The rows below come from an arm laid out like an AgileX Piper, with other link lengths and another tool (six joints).
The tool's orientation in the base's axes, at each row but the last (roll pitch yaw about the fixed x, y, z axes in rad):
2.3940, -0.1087, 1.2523
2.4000, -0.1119, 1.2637
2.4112, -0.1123, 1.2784
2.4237, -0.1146, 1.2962
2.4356, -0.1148, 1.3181
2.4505, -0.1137, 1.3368
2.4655, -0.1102, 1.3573
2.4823, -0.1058, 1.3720
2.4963, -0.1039, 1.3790
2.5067, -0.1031, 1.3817
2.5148, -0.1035, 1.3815
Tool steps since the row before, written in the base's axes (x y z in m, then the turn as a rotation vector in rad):
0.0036, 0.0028, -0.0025, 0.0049, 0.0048, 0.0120
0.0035, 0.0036, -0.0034, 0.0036, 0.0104, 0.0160
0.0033, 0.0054, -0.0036, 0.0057, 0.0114, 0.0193
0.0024, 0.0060, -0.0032, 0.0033, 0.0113, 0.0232
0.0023, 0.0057, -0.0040, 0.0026, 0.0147, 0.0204
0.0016, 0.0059, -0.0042, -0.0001, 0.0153, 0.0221
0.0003, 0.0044, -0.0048, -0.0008, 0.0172, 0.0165
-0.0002, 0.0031, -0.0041, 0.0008, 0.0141, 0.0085
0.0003, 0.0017, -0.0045, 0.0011, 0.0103, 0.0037
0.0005, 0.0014, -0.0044, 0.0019, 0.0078, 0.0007
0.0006, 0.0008, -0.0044, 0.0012, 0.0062, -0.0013
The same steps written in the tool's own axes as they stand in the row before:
0.0035, -0.0001, 0.0039, 0.0074, 0.0100, -0.0061
0.0041, -0.0010, 0.0044, 0.0127, 0.0101, -0.0106
0.0057, -0.0016, 0.0042, 0.0146, 0.0135, -0.0118
0.0060, -0.0021, 0.0034, 0.0143, 0.0144, -0.0163
0.0056, -0.0024, 0.0041, 0.0171, 0.0112, -0.0149
0.0056, -0.0030, 0.0039, 0.0173, 0.0101, -0.0179
0.0038, -0.0038, 0.0037, 0.0184, 0.0057, -0.0141
0.0025, -0.0033, 0.0030, 0.0148, 0.0027, -0.0067
0.0012, -0.0028, 0.0037, 0.0106, 0.0009, -0.0026
0.0010, -0.0025, 0.0038, 0.0080, 0.0002, 0.0003
0.0004, -0.0023, 0.0039, 0.0061, -0.0011, 0.0016

